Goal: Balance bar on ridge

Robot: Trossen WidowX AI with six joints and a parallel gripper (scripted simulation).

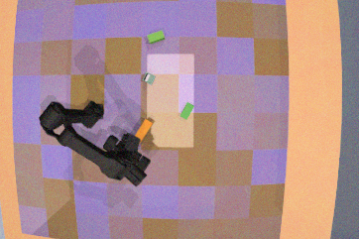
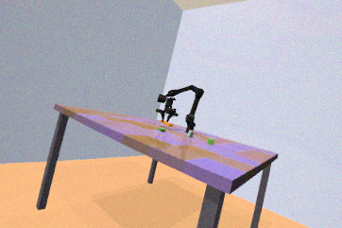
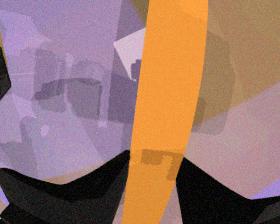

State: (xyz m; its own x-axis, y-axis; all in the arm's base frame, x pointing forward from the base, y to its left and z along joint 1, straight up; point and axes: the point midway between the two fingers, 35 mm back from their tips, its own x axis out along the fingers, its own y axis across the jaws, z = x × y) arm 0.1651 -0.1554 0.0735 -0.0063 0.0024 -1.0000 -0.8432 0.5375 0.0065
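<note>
The orange bar is 20 mm ahead of my gripper tip and 20 mm to the left of it.
</note>
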